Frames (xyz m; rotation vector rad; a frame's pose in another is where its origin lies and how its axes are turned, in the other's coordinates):
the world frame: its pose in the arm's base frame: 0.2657 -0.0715 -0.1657 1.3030 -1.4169 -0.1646
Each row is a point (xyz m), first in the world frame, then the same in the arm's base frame.
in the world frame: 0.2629 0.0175 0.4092
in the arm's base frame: 0.0118 -0.4855 -0.1338
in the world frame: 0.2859 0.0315 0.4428
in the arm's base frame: -0.0161 -0.5158 -0.1214
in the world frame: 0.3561 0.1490 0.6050
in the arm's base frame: -0.1909 -0.6130 -0.0503
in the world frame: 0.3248 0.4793 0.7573
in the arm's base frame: -0.5102 -0.5490 0.1146
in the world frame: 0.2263 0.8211 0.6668
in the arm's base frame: -0.6685 -0.2978 0.3304
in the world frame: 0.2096 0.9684 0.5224
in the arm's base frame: -0.6495 -0.1512 0.4752
